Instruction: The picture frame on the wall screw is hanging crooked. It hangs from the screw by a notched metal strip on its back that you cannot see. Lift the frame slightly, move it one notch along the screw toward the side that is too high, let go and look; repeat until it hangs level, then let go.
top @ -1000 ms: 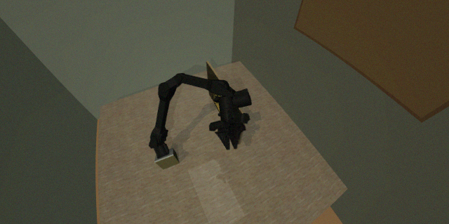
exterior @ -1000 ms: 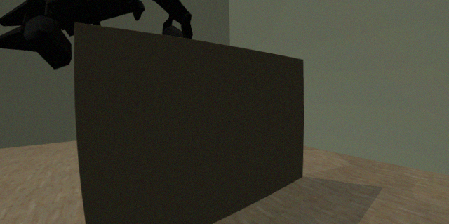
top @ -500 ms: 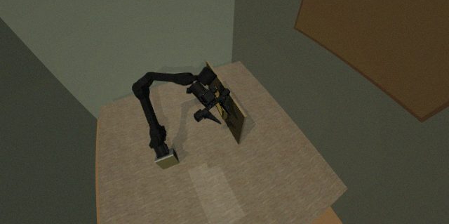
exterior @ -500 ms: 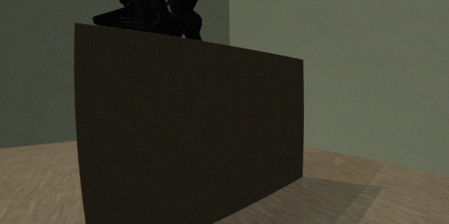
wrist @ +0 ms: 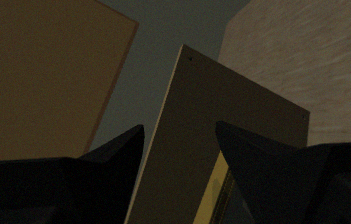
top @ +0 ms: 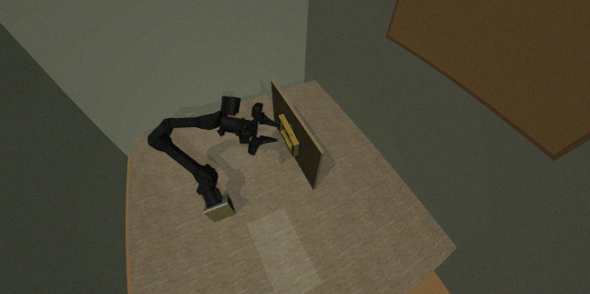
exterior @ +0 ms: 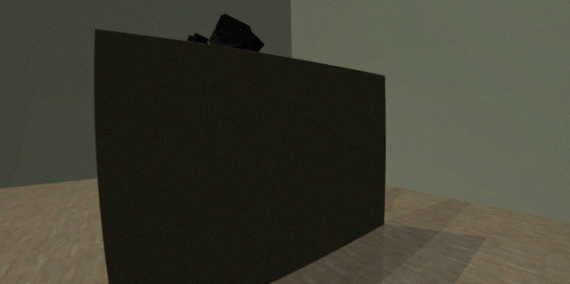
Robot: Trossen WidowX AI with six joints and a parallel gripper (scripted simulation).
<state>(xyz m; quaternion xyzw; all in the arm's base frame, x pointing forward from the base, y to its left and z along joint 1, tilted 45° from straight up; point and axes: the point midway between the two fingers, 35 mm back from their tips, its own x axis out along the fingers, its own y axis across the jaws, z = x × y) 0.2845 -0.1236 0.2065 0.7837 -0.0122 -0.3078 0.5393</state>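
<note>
The yellow picture frame is 90 mm ahead of my gripper tip, 80 mm to the left of it and 160 mm below it. The rest, counted from my gripper tip: wall board 100 mm ahead, 90 mm to the left, 160 mm below.
</note>
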